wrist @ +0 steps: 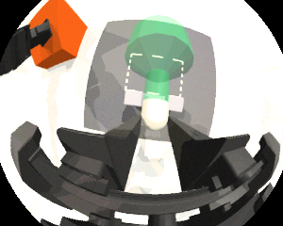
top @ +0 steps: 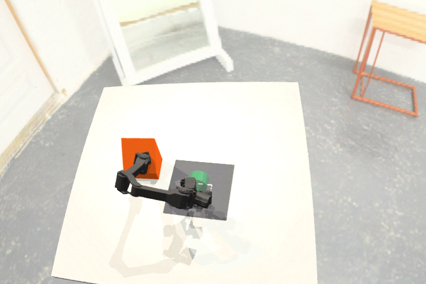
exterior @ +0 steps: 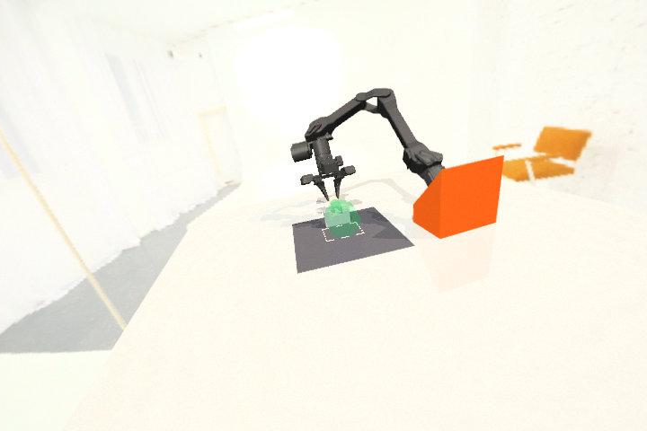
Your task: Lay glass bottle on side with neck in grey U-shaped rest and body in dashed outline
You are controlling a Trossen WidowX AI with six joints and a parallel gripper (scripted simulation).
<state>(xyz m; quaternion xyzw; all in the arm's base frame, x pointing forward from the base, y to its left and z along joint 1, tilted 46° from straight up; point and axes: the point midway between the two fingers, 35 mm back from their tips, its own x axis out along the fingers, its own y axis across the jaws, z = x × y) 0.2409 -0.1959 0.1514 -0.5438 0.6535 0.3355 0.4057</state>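
Now: gripper tip 50 mm to the right of the green glass bottle, 10 mm short of it and 10 mm above it. From my gripper tip the other things lie so: dark grey mat (100 mm to the left, 80 mm below, 20 mm ahead).
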